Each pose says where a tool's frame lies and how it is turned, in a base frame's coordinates. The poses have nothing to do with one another.
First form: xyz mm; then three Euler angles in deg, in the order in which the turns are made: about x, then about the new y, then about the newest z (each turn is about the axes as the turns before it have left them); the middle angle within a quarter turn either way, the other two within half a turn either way.
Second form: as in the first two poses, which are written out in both.
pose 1, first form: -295.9 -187.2 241.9 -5.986 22.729 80.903
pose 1, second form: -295.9 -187.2 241.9 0.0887 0.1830 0.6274 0.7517
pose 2, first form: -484.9 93.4 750.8 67.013 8.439 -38.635
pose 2, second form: -484.9 93.4 750.8 0.4992 0.2400 -0.2368 0.7982
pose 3, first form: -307.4 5.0 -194.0 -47.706 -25.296 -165.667
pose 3, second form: -307.4 5.0 -194.0 0.1495 -0.4165 -0.8744 0.1992
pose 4, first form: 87.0 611.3 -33.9 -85.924 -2.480 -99.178
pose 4, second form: 87.0 611.3 -33.9 -0.4296 -0.5291 -0.5475 0.4855
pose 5, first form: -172.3 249.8 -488.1 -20.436 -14.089 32.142
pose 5, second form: -172.3 249.8 -488.1 -0.2026 -0.0672 0.2913 0.9325
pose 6, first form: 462.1 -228.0 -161.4 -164.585 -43.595 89.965
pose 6, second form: 462.1 -228.0 -161.4 0.6860 -0.6152 -0.3483 0.1720
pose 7, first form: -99.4 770.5 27.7 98.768 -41.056 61.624
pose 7, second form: -99.4 770.5 27.7 0.4936 -0.5602 0.0837 0.6599
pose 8, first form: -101.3 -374.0 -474.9 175.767 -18.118 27.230
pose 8, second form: -101.3 -374.0 -474.9 0.9578 -0.2380 -0.1443 0.0725
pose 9, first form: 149.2 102.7 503.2 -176.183 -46.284 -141.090
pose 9, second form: 149.2 102.7 503.2 -0.2938 -0.8709 0.1020 0.3806
